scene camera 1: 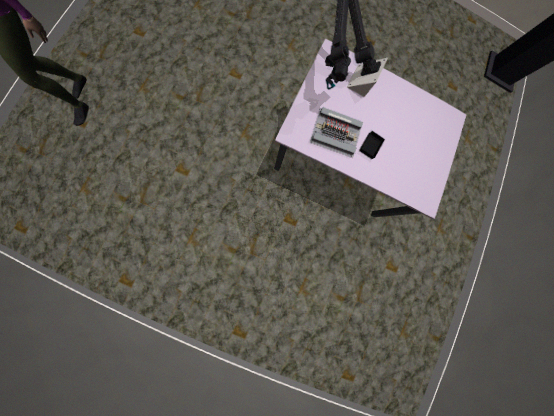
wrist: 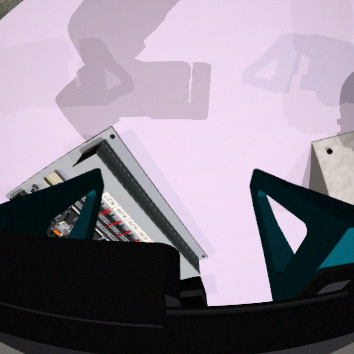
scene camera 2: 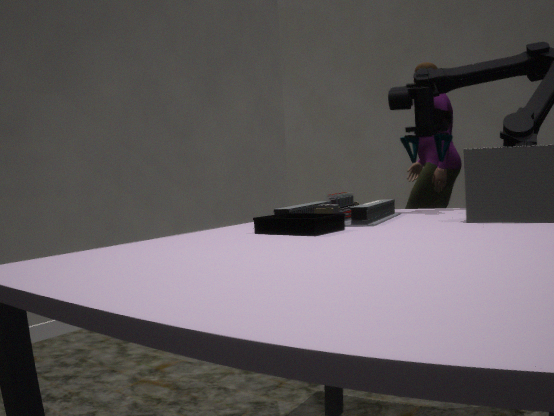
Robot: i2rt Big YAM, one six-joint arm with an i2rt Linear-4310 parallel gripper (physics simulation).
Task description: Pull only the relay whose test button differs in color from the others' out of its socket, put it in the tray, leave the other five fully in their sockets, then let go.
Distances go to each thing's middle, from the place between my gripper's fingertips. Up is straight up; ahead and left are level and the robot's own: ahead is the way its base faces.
My hand is 20 cm short of the grey panel (wrist: 63, 165), 16 cm to the right of it and 14 cm above it.
